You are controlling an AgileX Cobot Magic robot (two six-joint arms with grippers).
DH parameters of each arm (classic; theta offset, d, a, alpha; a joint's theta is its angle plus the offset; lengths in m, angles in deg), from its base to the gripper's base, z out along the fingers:
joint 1: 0 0.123 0 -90
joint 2: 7.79 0 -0.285 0
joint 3: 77.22 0 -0.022 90
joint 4: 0 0.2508 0 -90
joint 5: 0 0 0.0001 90
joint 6: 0 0.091 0 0
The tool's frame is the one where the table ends.
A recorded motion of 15 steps. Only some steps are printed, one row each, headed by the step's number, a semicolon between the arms.
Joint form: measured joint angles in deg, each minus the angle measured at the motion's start. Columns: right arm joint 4, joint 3, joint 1, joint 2, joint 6, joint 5; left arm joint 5, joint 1, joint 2, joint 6, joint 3, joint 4.
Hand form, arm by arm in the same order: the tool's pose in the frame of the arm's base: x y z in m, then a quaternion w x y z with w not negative. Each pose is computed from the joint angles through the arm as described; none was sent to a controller.
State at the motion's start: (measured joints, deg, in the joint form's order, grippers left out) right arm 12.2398 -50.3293 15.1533 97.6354 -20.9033 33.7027; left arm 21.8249 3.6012 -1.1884 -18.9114 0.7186 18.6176
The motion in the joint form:
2: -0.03 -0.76 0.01 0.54 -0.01 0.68; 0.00 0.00 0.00 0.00 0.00 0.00
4: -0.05 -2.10 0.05 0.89 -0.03 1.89; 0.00 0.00 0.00 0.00 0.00 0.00
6: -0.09 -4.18 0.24 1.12 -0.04 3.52; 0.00 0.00 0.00 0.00 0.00 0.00
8: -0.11 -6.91 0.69 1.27 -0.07 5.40; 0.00 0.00 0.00 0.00 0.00 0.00
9: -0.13 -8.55 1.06 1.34 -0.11 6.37; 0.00 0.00 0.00 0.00 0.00 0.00
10: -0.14 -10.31 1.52 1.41 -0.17 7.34; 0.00 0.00 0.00 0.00 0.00 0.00
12: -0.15 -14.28 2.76 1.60 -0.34 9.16; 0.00 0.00 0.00 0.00 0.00 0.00
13: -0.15 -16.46 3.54 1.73 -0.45 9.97; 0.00 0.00 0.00 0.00 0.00 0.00
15: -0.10 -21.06 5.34 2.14 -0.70 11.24; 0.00 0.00 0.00 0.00 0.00 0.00
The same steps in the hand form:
2: 0.2879 0.0893 0.1576 0.12042 -0.22960 0.96368 0.06401; 0.0508 0.0140 0.1776 0.60451 -0.07165 0.79124 0.05812
4: 0.2915 0.0908 0.1605 0.11858 -0.23160 0.96333 0.06553; 0.0508 0.0140 0.1776 0.60451 -0.07165 0.79124 0.05812
6: 0.2970 0.0938 0.1670 0.12048 -0.23555 0.96198 0.06774; 0.0508 0.0140 0.1776 0.60451 -0.07165 0.79124 0.05812
8: 0.3038 0.0988 0.1766 0.12638 -0.24223 0.95935 0.07069; 0.0508 0.0140 0.1776 0.60451 -0.07165 0.79124 0.05812
9: 0.3076 0.1023 0.1827 0.13140 -0.24719 0.95729 0.07231; 0.0508 0.0140 0.1776 0.60451 -0.07165 0.79124 0.05812
10: 0.3116 0.1064 0.1894 0.13740 -0.25305 0.95478 0.07410; 0.0508 0.0140 0.1776 0.60451 -0.07165 0.79124 0.05812
12: 0.3198 0.1170 0.2050 0.15362 -0.26774 0.94795 0.07811; 0.0508 0.0140 0.1776 0.60451 -0.07165 0.79124 0.05812
13: 0.3238 0.1235 0.2137 0.16382 -0.27647 0.94354 0.08037; 0.0508 0.0140 0.1776 0.60451 -0.07165 0.79124 0.05812
15: 0.3315 0.1384 0.2320 0.18769 -0.29527 0.93288 0.08562; 0.0508 0.0140 0.1776 0.60451 -0.07165 0.79124 0.05812

